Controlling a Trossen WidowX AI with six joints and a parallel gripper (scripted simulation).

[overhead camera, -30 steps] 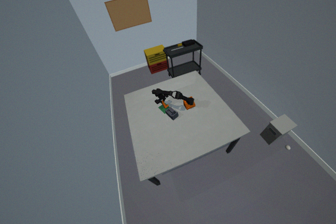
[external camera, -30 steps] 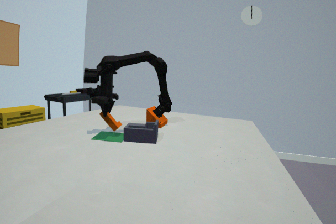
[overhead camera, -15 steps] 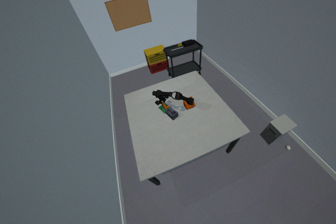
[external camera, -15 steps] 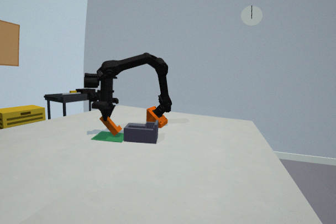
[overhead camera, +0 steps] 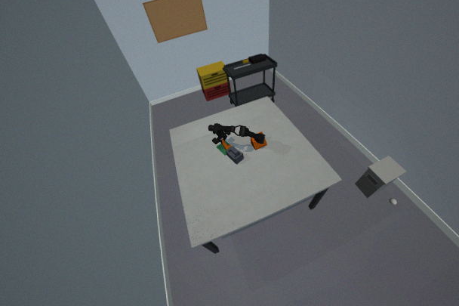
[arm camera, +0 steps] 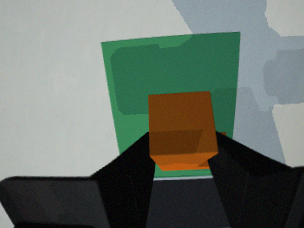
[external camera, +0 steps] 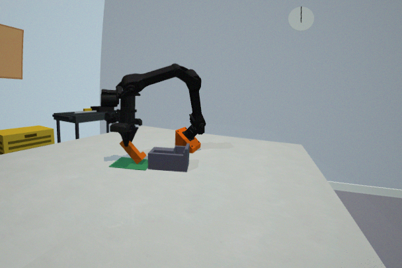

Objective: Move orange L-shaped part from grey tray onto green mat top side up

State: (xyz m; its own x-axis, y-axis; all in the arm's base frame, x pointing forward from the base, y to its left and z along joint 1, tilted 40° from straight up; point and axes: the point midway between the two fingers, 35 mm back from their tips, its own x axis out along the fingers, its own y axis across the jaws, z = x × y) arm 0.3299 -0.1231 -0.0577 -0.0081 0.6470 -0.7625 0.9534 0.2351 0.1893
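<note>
Right now the green mat is 9 cm below my gripper tip, 2 cm to the left of it and 1 cm behind it. Also, from my gripper tip: orange L-shaped part 3 cm below, 2 cm to the left, 2 cm behind.
</note>
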